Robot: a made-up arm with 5 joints.
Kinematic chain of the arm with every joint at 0, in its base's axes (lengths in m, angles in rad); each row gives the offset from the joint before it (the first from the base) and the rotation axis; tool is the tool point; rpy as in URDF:
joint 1: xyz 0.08 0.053 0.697 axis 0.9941 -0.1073 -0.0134
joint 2: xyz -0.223 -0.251 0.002 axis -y
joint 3: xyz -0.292 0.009 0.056 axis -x
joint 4: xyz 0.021 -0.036 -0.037 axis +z
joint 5: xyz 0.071 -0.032 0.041 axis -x
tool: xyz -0.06 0.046 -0.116 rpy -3.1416 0 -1.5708
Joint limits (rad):
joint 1: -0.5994..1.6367
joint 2: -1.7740..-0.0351
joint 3: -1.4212..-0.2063
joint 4: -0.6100..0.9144
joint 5: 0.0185..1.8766
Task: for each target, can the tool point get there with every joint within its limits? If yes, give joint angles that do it. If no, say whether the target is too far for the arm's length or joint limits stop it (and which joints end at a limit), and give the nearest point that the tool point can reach.
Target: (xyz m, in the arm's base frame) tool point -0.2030 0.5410 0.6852
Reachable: no: joint limits stop it (at a limit: joint 1, joint 2, joint 3) | nearest point -0.3317 0.2232 0.4654 | short by 0.407 m
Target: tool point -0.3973 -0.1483 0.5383
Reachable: yes | joints 0.9902 -0.7374 -0.5941 -0.4242 0.3086
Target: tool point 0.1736 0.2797 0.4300
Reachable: no: joint limits stop it (at a limit: joint 1, joint 2, joint 3, joint 4, joint 5) | nearest point -0.0671 -0.0391 0.3137 | short by 0.416 m
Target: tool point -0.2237 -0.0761 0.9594
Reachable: yes | joints -0.0557 -1.3396 -1.2658 -0.4320 0.1613
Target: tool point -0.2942 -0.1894 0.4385
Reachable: yes | joints 1.2693 -1.3707 -0.8615 0.3126 1.3469
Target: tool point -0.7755 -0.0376 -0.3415
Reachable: no: too far | nearest point -0.4405 0.0230 0.2322 | short by 0.667 m
